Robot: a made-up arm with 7 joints. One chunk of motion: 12 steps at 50 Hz.
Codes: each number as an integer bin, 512 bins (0 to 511) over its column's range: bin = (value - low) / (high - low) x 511, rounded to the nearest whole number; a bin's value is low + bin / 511 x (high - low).
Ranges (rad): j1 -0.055..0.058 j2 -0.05..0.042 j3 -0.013..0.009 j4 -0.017..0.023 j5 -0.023..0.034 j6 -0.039..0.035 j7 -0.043..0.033
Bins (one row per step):
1: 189 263 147 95 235 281 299
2: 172 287 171 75 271 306 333
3: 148 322 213 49 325 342 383
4: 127 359 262 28 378 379 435
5: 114 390 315 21 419 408 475
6: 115 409 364 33 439 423 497
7: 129 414 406 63 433 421 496
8: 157 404 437 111 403 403 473
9: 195 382 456 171 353 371 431
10: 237 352 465 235 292 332 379
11: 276 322 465 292 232 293 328
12: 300 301 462 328 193 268 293
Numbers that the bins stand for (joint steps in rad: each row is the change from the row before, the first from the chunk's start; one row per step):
1: -0.01321 -0.00265 -0.00667 -0.00956 0.00321 0.00169 0.00147
2: -0.01696 0.00167 -0.00564 -0.01113 0.00723 0.00531 0.00653
3: -0.02227 0.00797 -0.00383 -0.01316 0.01325 0.01053 0.01396
4: -0.02692 0.01463 -0.00172 -0.01481 0.01916 0.01588 0.02170
5: -0.02979 0.02022 0.00056 -0.01536 0.02374 0.02008 0.02765
6: -0.02957 0.02364 0.00267 -0.01442 0.02597 0.02226 0.03092
7: -0.02647 0.02454 0.00448 -0.01207 0.02530 0.02197 0.03077
8: -0.02028 0.02274 0.00581 -0.00831 0.02195 0.01936 0.02735
9: -0.01188 0.01877 0.00663 -0.00361 0.01638 0.01473 0.02110
10: -0.00259 0.01337 0.00702 0.00140 0.00957 0.00908 0.01337
11: 0.00603 0.00797 0.00702 0.00586 0.00288 0.00343 0.00578
12: 0.01134 0.00419 0.00689 0.00868 -0.00147 -0.00019 0.00058

